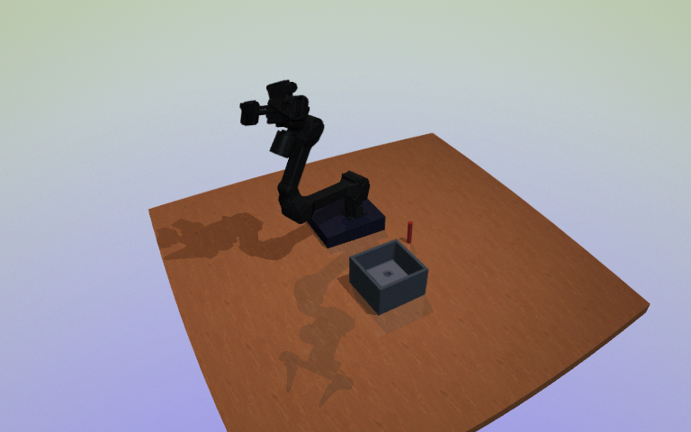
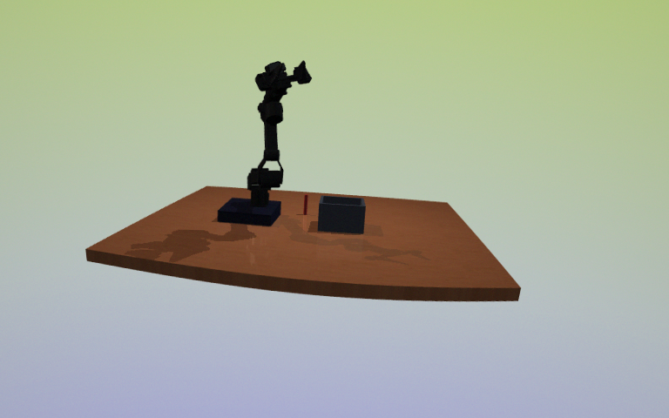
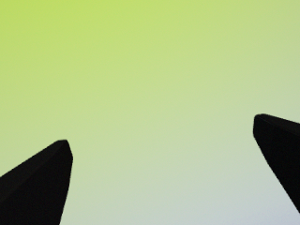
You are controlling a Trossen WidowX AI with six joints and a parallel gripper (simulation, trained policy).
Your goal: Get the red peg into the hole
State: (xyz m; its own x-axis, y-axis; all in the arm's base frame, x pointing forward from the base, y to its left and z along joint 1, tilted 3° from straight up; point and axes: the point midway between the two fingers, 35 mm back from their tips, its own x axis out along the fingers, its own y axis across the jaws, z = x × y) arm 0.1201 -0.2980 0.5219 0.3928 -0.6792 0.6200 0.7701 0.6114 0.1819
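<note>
The red peg lies 4 cm ahead of my gripper tip, 45 cm to the left of it and 53 cm below it. From my gripper tip the other things lie so: dark grey box 18 cm ahead, 28 cm to the left, 55 cm below.
</note>
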